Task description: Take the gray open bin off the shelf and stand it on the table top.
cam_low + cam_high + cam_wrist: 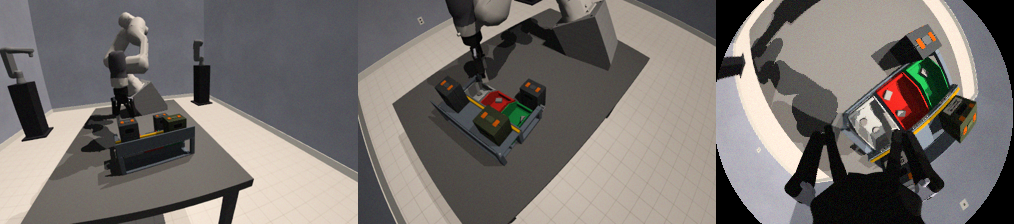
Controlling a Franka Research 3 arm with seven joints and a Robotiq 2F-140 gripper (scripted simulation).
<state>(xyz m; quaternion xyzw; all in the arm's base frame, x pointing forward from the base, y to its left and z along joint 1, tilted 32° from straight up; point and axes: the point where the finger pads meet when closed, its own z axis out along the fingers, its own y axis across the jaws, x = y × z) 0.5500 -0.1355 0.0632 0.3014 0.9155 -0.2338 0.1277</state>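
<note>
The gray open bin lies 8 cm ahead of my hand and 11 cm below it. The rest, counted from my hand: red bin: 7 cm ahead, 11 cm to the left, 11 cm below; green bin: 7 cm ahead, 23 cm to the left, 11 cm below; yellow rail: 13 cm ahead, 12 cm to the left, 4 cm below.
</note>
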